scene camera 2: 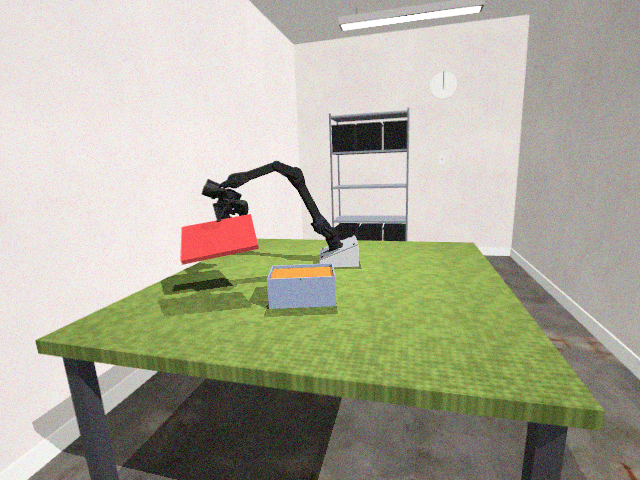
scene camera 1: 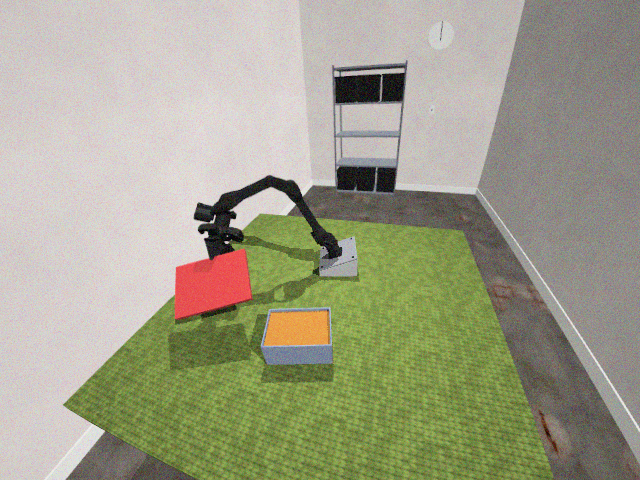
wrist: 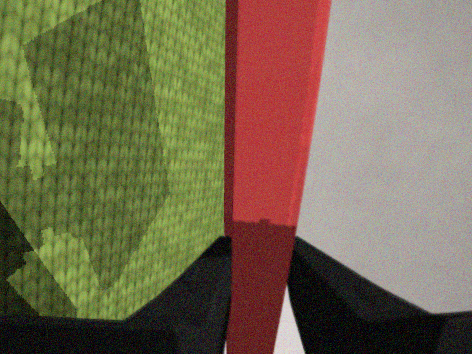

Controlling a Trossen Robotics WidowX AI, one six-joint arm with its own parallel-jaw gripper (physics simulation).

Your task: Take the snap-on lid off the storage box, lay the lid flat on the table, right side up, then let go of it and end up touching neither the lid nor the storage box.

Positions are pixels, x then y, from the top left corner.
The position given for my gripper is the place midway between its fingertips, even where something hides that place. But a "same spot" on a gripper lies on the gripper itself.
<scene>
my gripper: scene camera 2; scene camera 1; wrist 257, 248
red lid: scene camera 2; scene camera 1; wrist 273, 63
same spot on my gripper: (scene camera 2: 220, 207) = (scene camera 1: 212, 241)
same spot on red lid: (scene camera 2: 203, 241) = (scene camera 1: 196, 290)
</scene>
